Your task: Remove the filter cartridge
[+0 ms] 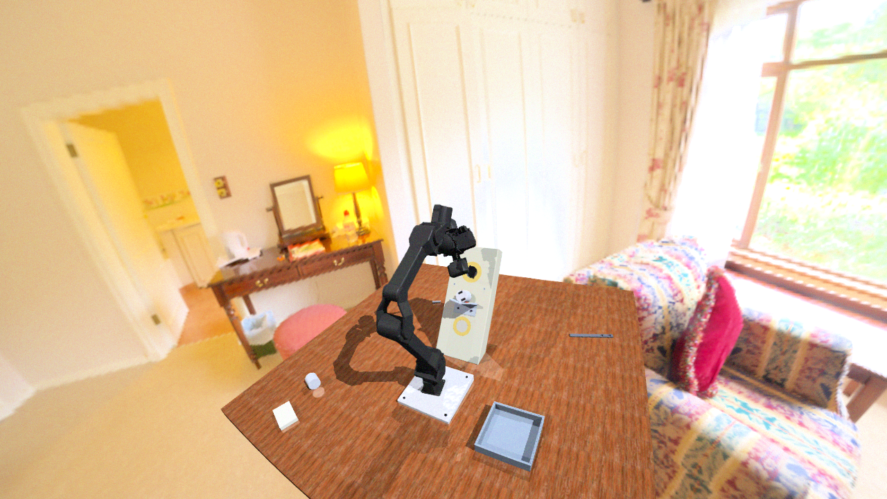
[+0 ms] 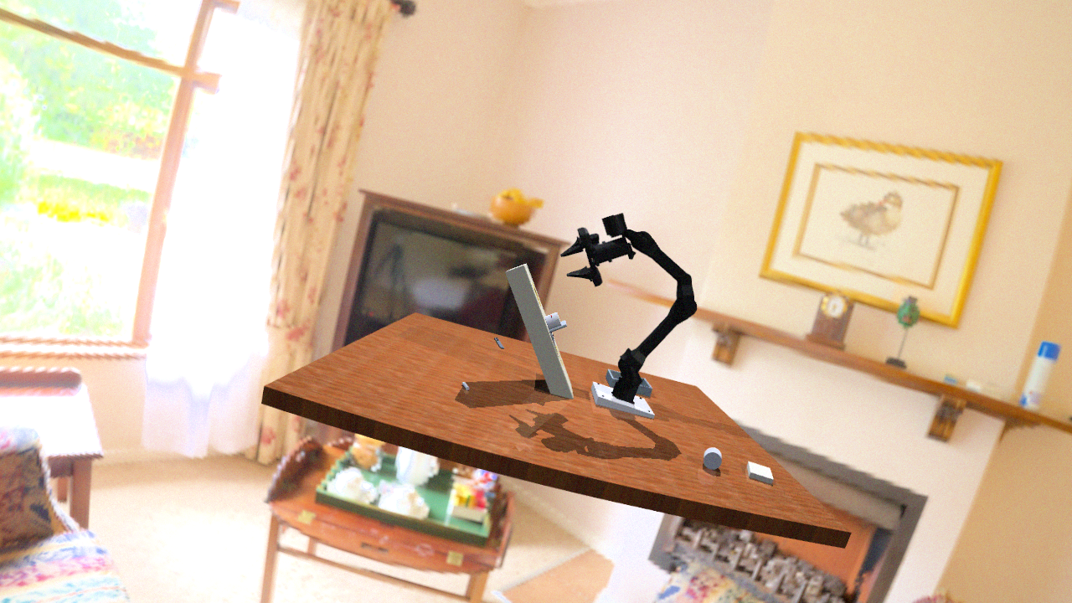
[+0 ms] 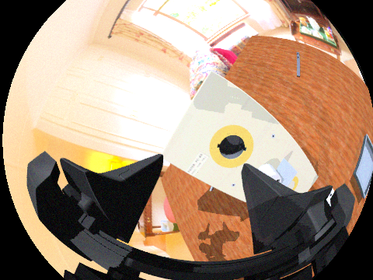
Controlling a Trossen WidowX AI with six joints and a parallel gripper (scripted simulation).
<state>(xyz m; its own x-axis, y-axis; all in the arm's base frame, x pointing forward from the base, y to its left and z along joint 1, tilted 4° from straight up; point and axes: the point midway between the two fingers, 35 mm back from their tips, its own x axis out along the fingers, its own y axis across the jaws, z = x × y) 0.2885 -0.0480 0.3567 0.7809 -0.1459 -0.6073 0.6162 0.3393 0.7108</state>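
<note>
Now: the filter cartridge 170 mm below my gripper tip, 20 mm behind it and 10 mm to the left of it. The rest, counted from my gripper tip: grey tray (400 mm behind, 370 mm below, 210 mm to the right); white block (540 mm behind, 490 mm to the left, 370 mm below); cream service panel (190 mm below, 30 mm ahead).
</note>
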